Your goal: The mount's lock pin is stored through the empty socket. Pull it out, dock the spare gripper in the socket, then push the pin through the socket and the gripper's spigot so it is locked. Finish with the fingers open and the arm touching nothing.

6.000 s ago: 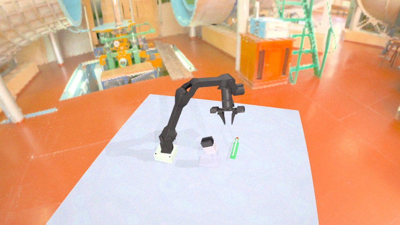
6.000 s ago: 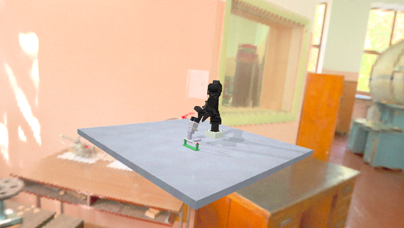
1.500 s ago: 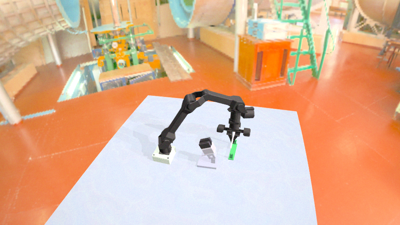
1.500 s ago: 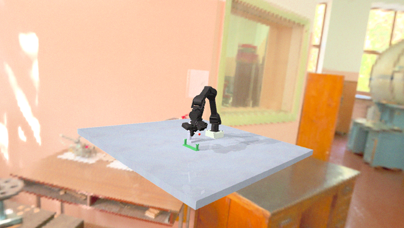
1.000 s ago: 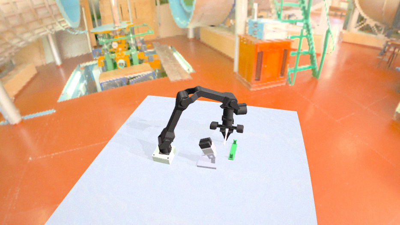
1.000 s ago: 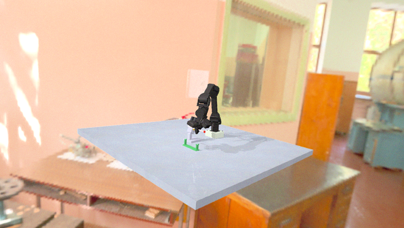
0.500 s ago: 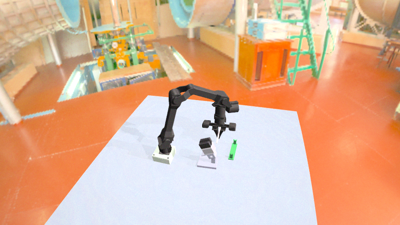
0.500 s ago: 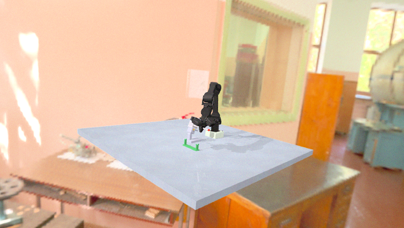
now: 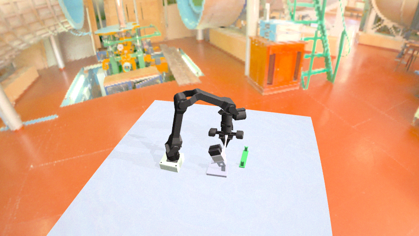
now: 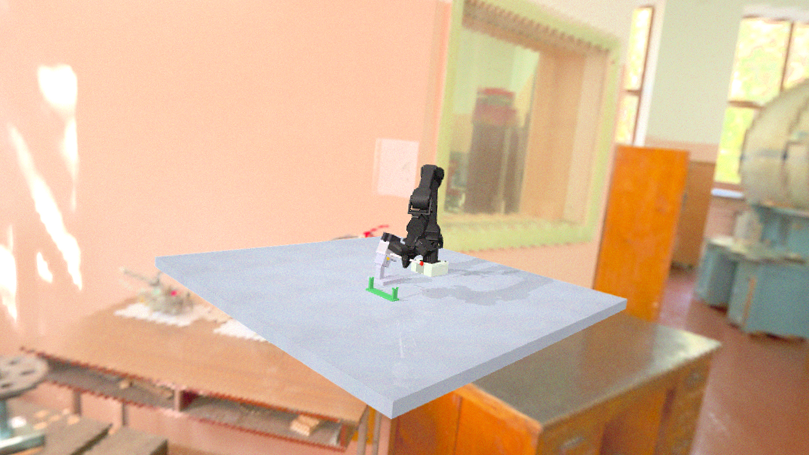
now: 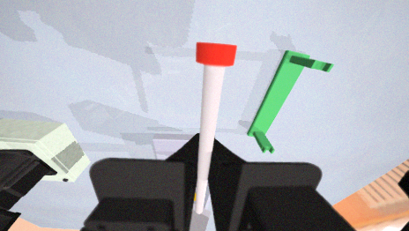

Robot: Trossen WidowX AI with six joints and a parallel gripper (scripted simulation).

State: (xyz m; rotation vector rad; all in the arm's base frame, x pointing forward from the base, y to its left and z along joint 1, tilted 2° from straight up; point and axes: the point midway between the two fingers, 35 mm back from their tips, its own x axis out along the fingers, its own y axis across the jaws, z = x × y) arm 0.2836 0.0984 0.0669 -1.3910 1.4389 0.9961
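Now: gripper tip 11 cm to the left of the mount, 3 cm above it and 2 cm past it. Round my gripper tip: spare gripper (11 cm to the right, 4 cm above, 3 cm behind); then green cradle (11 cm ahead, 6 cm below).
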